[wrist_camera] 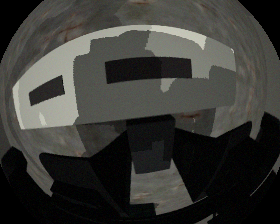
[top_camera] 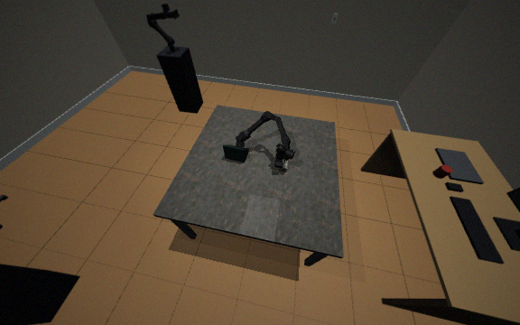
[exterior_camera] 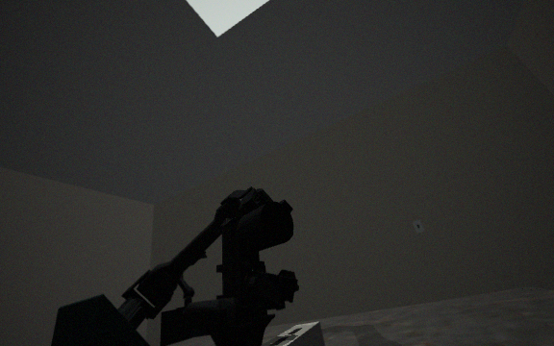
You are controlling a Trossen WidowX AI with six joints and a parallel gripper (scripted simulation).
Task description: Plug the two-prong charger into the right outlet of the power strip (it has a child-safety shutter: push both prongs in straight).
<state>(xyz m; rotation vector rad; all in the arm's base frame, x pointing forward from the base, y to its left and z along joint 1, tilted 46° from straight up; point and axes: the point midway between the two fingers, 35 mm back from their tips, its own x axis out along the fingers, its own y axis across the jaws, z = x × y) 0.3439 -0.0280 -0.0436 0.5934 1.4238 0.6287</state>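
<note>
Right now my gripper tip is 2 cm short of the charger and 1 cm below it.
</note>
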